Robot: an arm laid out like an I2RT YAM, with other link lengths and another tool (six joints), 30 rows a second.
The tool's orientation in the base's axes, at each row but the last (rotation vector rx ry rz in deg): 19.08 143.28 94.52; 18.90 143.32 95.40; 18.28 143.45 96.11; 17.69 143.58 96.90; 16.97 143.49 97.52; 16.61 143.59 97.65; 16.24 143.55 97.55; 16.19 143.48 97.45; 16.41 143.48 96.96; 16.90 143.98 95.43; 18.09 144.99 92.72; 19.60 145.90 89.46; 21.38 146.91 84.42
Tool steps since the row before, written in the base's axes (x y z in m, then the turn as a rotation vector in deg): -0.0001 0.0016 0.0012 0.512 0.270 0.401; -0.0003 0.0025 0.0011 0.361 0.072 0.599; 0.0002 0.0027 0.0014 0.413 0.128 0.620; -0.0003 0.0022 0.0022 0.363 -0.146 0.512; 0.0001 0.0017 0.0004 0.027 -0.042 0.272; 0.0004 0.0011 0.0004 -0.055 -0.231 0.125; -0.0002 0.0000 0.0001 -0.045 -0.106 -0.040; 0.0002 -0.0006 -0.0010 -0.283 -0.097 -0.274; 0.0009 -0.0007 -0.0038 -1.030 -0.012 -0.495; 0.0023 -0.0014 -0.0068 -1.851 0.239 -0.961; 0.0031 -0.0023 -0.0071 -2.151 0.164 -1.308; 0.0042 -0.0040 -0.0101 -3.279 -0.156 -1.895; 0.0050 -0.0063 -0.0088 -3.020 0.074 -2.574
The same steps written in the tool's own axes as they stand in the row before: 0.0005 0.0017 0.0009 -0.421 0.529 0.197; 0.0009 0.0019 0.0017 -0.319 0.620 -0.090; 0.0005 0.0023 0.0019 -0.356 0.666 -0.036; 0.0008 0.0028 0.0011 -0.372 0.461 -0.254; 0.0003 0.0010 0.0014 -0.028 0.240 -0.134; -0.0001 0.0008 0.0009 0.008 0.028 -0.267; 0.0002 0.0001 -0.0001 0.021 -0.079 -0.090; -0.0003 -0.0011 -0.0001 0.251 -0.316 -0.040; -0.0011 -0.0037 0.0010 0.995 -0.562 -0.023; -0.0026 -0.0066 0.0019 1.844 -0.978 0.221; -0.0036 -0.0070 0.0016 2.114 -1.356 0.237; -0.0051 -0.0102 0.0021 3.117 -2.157 -0.034; -0.0065 -0.0100 0.0005 2.947 -2.598 0.564
